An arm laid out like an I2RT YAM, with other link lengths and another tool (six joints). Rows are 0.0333 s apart.
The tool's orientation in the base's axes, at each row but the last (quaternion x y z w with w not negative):
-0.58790, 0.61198, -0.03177, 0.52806
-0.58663, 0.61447, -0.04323, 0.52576
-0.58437, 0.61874, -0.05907, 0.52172
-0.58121, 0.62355, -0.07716, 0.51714
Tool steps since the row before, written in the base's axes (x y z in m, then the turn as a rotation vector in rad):
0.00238, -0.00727, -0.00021, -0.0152, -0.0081, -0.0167
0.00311, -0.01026, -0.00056, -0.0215, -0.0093, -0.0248
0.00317, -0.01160, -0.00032, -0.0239, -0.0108, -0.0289
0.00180, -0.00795, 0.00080, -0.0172, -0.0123, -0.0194
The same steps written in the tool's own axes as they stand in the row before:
0.00620, -0.00372, -0.00251, 0.0125, 0.0190, -0.0078
0.00895, -0.00489, -0.00337, 0.0167, 0.0283, -0.0092
0.01001, -0.00548, -0.00382, 0.0197, 0.0322, -0.0099
0.00633, -0.00420, -0.00305, 0.0170, 0.0208, -0.0101

